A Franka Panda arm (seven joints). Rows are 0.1 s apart.
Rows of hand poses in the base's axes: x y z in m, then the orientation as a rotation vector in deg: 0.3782, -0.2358, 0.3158, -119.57, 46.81, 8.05; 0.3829, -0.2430, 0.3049, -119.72, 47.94, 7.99; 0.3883, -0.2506, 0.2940, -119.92, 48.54, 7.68; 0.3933, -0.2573, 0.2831, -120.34, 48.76, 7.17; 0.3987, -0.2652, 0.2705, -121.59, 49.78, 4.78; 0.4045, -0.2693, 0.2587, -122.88, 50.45, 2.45
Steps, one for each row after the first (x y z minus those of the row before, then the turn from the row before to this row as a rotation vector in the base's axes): 0.0047, -0.0072, -0.0109, -0.45, 0.48, -0.72; 0.0054, -0.0076, -0.0109, -0.42, 0.08, -0.44; 0.0050, -0.0067, -0.0109, -0.56, -0.18, -0.19; 0.0054, -0.0079, -0.0126, -1.99, -0.94, -1.09; 0.0058, -0.0041, -0.0118, -1.94, -1.02, -0.82
